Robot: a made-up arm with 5 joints.
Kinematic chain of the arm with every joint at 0, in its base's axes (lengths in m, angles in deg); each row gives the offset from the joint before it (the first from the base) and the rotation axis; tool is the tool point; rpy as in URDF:
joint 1: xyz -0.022 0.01 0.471 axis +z
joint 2: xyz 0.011 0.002 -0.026 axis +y
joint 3: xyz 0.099 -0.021 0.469 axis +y
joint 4: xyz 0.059 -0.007 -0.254 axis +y
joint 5: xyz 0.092 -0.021 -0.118 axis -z
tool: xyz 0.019 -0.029 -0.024 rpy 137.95 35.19 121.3
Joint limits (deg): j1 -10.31..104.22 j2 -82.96..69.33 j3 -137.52..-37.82 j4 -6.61..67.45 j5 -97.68..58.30
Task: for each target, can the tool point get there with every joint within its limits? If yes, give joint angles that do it. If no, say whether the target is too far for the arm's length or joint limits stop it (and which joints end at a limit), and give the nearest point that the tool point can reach.
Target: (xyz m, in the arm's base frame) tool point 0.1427 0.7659 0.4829
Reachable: yes | joints 83.54 43.05 -82.70 13.04 8.86
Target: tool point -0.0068 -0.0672 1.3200
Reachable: yes | joints 50.42 -33.68 -111.79 13.10 -33.15
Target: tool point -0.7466 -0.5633 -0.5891
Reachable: no: too far | nearest point 0.2227 -0.1051 0.1509 | short by 1.303 m
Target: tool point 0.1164 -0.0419 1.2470
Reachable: yes | joints 3.06 -30.99 -93.03 18.50 -36.21
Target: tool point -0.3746 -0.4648 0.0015
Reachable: no: joint limits stop it (at a limit: joint 1, joint 2, joint 3, joint 4) | nearest point 0.2053 -0.1097 0.1847 | short by 0.704 m
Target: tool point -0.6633 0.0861 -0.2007
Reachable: no: joint limits stop it (at a limit: joint 1, joint 2, joint 3, joint 5) | nearest point -0.0818 0.3449 0.0969 | short by 0.703 m
